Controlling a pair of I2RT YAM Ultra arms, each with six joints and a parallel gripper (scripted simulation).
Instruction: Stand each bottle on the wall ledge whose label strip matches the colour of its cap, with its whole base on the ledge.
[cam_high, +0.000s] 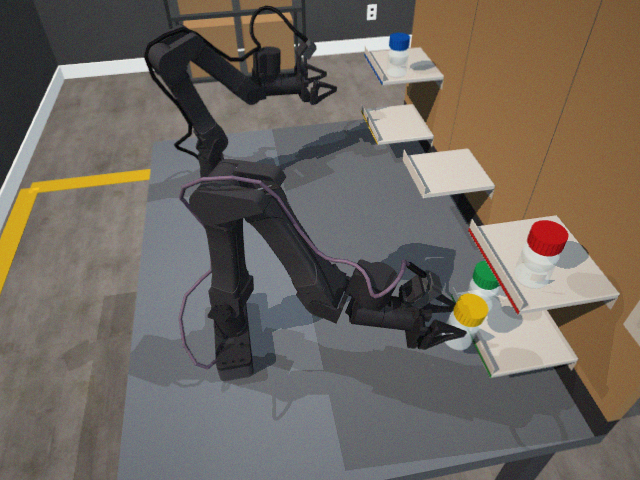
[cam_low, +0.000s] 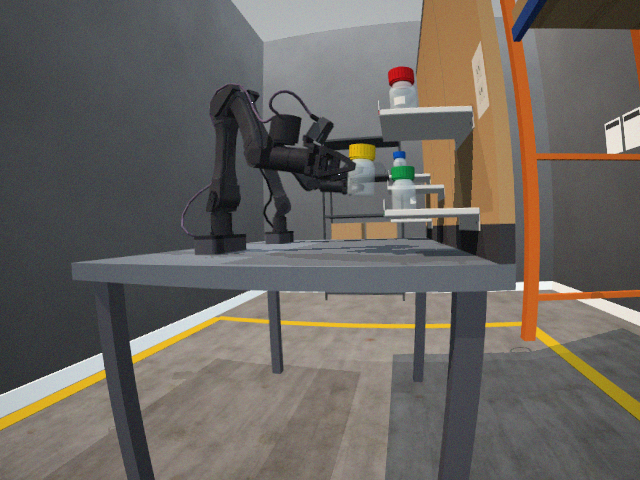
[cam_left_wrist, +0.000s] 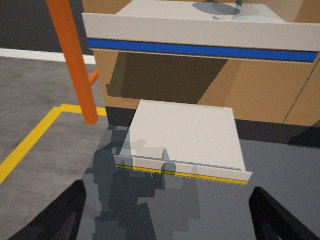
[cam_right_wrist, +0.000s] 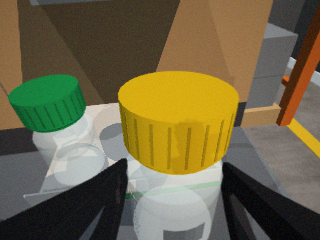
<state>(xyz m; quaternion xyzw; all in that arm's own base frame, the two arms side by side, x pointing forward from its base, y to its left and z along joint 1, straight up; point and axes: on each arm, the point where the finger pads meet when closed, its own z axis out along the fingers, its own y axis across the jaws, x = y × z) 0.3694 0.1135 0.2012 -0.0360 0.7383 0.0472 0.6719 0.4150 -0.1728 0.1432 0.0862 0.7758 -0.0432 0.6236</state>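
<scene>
Now: the red-capped bottle 150 mm above my right hand, 110 mm ahead of it and 10 mm to the right of it. Round my right hand: green-capped bottle (100 mm ahead, 90 mm to the left, 50 mm below); then brown wall (410 mm to the left, 260 mm ahead, 260 mm above); then yellow-capped bottle (10 mm below, 10 mm ahead).
</scene>
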